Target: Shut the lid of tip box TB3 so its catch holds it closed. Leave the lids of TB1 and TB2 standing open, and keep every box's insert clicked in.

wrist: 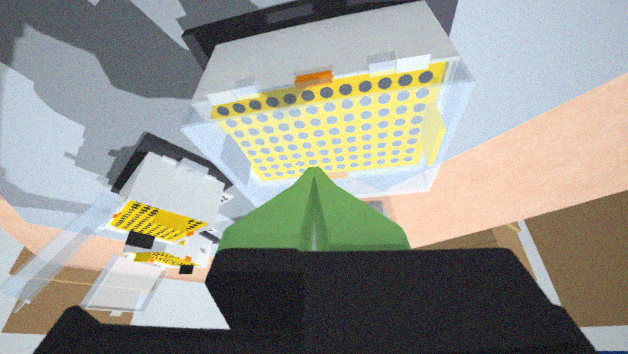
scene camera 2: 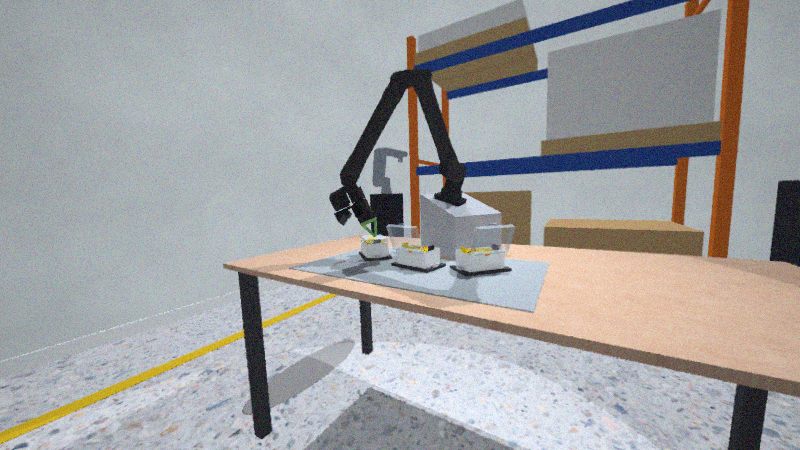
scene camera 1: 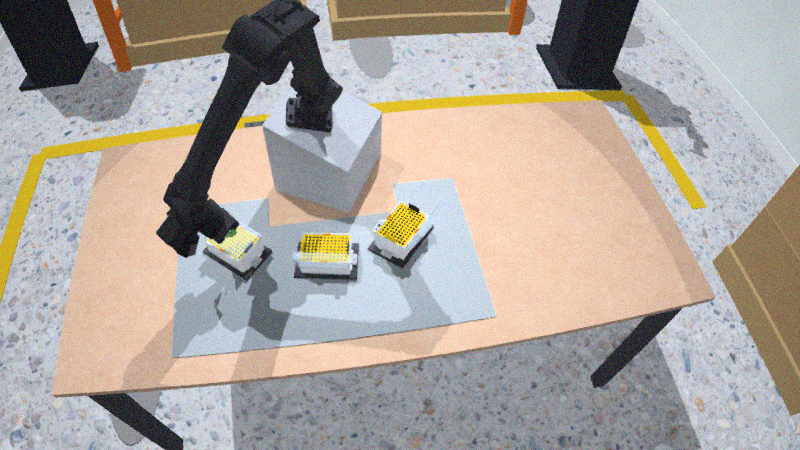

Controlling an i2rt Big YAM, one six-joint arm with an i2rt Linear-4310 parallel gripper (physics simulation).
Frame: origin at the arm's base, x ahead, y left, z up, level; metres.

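Seen in the pictures: gripper, between the fingertips: [wrist: 314,176] [scene camera 2: 375,236] [scene camera 1: 234,234]; arm's base, origin of its link: [scene camera 2: 449,200] [scene camera 1: 308,116].
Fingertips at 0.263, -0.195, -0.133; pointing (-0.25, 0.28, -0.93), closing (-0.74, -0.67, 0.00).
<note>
Pixels of each thing's middle, then the offset from my fingertips to it, as dx, dy, dz. "*": a spot on its surface instead. Level surfaces: height alone.
- tip box TB3, middle of its body: [wrist: 329,128] [scene camera 1: 237,240] [scene camera 2: 377,246] -0.011, -0.003, -0.041
- yellow insert, middle of its body: [wrist: 328,147] [scene camera 1: 231,237] [scene camera 2: 374,240] -0.001, -0.010, -0.015
- TB2, a spot on its surface: [wrist: 172,180] * +0.048, +0.163, -0.051
- TB1, middle of its body: [wrist: 177,245] [scene camera 1: 397,228] [scene camera 2: 477,258] -0.023, +0.408, -0.047
- grey-blue mat, height of its surface: dz -0.080
- wooden table, height of its surface: dz -0.083
The tip box TB3 [scene camera 1: 237,259] [scene camera 2: 373,247] [wrist: 320,55] stands at the left of the row in scene camera 1. Its clear lid [wrist: 207,131] lies low over the yellow insert [wrist: 325,117], which sits in the box; whether the catch holds is not visible. My gripper [scene camera 1: 232,231] [scene camera 2: 373,237] [wrist: 314,176] is shut and empty, fingertips pointing down at the lid's edge near the wrist camera; contact is unclear. TB2 [scene camera 1: 326,267] [scene camera 2: 416,259] [wrist: 172,180] is in the middle, its lid [scene camera 2: 402,232] standing open. TB1 [scene camera 1: 388,246] [scene camera 2: 481,263] is at the right, its lid [scene camera 2: 495,237] also open.
Each box stands on a dark base on the grey-blue mat [scene camera 1: 391,296] [scene camera 2: 514,291]. The arm's grey pedestal [scene camera 1: 313,170] [scene camera 2: 458,226] stands behind the boxes on the wooden table [scene camera 1: 559,223] [scene camera 2: 643,296]. A storage rack [scene camera 2: 732,111] stands beyond the table.
</note>
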